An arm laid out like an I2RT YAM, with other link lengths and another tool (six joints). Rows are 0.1 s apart.
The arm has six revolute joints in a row. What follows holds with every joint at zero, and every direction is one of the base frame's.
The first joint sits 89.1 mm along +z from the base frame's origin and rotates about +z.
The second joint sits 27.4 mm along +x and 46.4 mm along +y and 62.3 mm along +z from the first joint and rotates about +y.
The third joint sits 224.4 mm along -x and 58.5 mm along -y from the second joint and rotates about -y.
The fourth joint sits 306.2 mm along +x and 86 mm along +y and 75 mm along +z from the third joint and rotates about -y.
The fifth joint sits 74 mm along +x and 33.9 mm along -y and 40.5 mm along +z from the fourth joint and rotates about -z.
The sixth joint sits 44.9 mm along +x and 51 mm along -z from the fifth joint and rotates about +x.
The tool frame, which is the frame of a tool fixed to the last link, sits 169 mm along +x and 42 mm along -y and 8 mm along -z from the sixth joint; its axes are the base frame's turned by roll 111.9, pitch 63.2 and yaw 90 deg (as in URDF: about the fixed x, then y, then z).
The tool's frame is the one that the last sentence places.
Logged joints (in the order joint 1, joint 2, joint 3, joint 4, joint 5, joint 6), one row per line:
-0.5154, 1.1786, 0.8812, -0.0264, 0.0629, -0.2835
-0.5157, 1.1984, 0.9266, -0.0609, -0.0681, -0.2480
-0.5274, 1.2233, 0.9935, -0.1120, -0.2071, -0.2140
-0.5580, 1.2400, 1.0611, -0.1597, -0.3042, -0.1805
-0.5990, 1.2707, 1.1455, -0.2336, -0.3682, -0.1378
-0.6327, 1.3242, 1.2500, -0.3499, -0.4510, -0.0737
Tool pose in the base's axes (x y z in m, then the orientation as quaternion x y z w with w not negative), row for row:
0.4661, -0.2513, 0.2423, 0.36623, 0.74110, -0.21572, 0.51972
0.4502, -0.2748, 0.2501, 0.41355, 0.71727, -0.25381, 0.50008
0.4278, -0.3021, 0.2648, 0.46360, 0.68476, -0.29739, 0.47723
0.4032, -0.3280, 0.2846, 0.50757, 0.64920, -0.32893, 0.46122
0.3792, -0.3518, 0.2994, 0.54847, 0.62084, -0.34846, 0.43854
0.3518, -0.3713, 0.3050, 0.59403, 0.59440, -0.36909, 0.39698
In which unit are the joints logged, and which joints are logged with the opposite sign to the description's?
The joints are logged in radians. Opposite sign: joint 5.
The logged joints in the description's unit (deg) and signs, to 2 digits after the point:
-29.53, 67.53, 50.49, -1.51, -3.60, -16.24
-29.55, 68.66, 53.09, -3.49, 3.90, -14.21
-30.22, 70.09, 56.92, -6.42, 11.87, -12.26
-31.97, 71.05, 60.80, -9.15, 17.43, -10.34
-34.32, 72.81, 65.63, -13.38, 21.10, -7.90
-36.25, 75.87, 71.62, -20.05, 25.84, -4.22

